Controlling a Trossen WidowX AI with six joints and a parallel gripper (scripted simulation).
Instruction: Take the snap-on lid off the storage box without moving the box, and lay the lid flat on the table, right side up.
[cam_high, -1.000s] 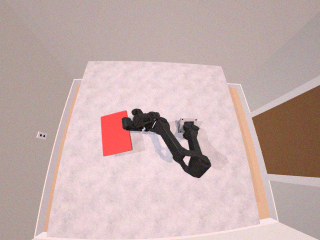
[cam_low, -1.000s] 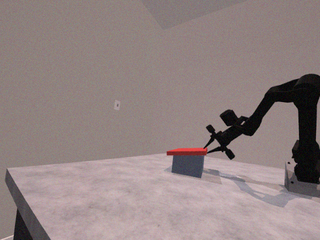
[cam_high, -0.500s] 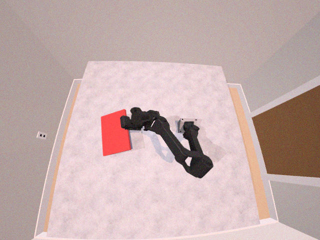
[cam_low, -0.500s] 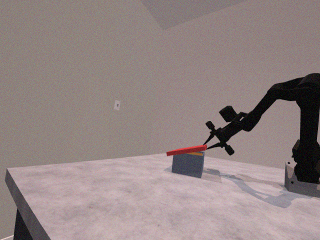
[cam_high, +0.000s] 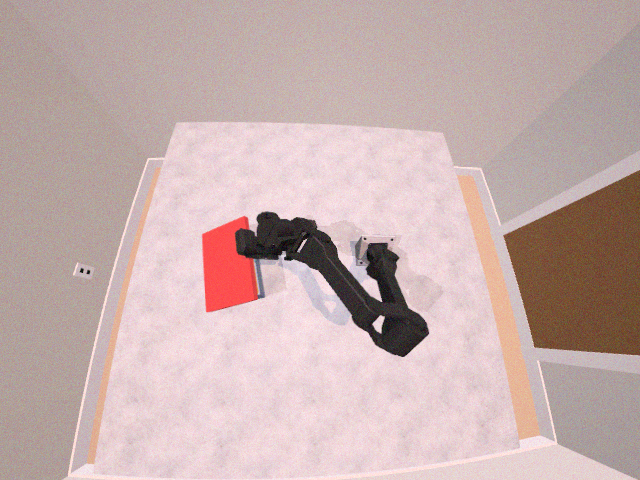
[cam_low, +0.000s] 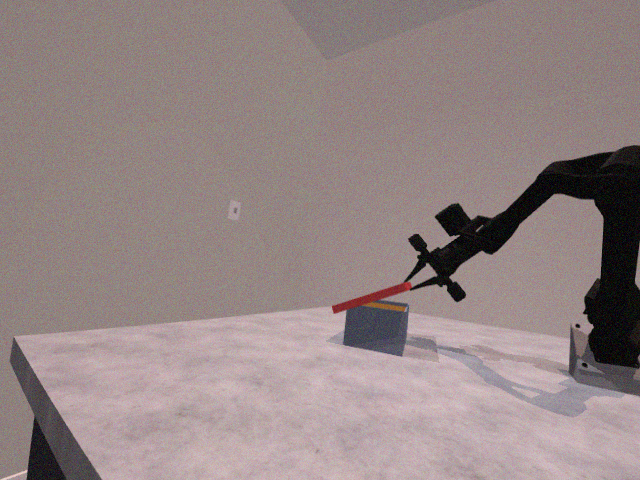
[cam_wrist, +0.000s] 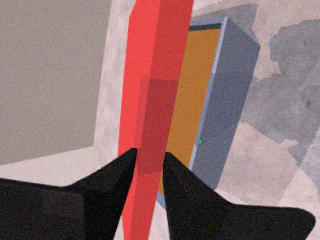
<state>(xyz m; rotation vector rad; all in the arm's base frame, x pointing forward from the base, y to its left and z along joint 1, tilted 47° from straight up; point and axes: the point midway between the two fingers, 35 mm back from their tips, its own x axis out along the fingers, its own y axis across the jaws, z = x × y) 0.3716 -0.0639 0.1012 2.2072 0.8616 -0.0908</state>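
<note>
Now: gripper tip 7 cm short of the lid, 3 cm above it and 1 cm to the right of it. Also, from my gripper tip: storage box (10 cm below, 6 cm ahead, 1 cm to the left).
</note>
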